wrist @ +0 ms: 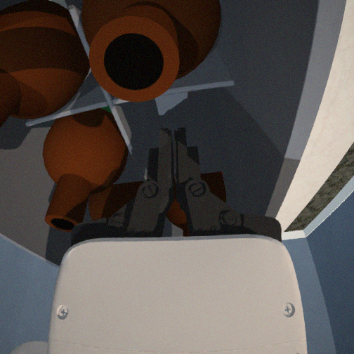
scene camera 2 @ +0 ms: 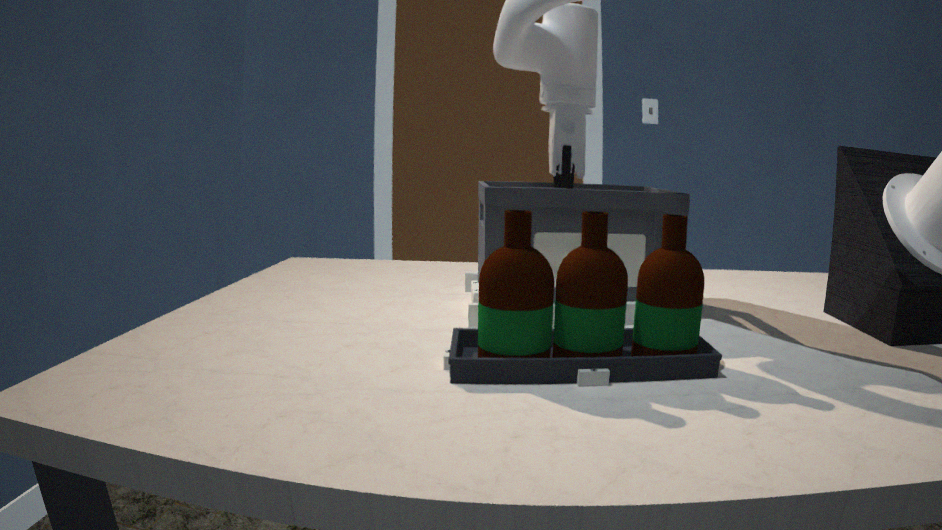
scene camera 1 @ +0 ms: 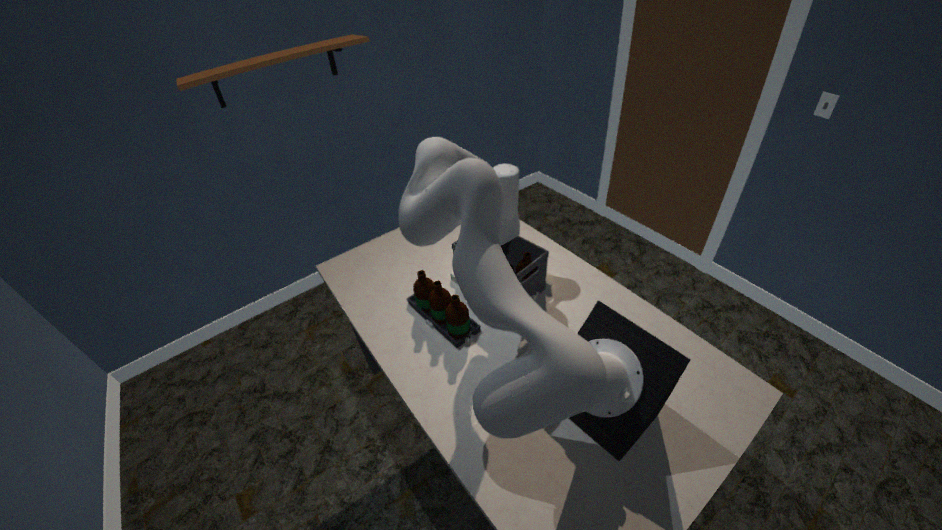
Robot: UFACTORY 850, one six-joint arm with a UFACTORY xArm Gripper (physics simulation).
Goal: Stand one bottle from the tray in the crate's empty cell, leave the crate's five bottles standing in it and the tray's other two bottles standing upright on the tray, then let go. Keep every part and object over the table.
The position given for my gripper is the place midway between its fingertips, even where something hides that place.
Note:
I see my gripper point(wrist: 173, 143), a red-labelled bottle point(wrist: 175, 215) and a crate side wall point(wrist: 279, 63).

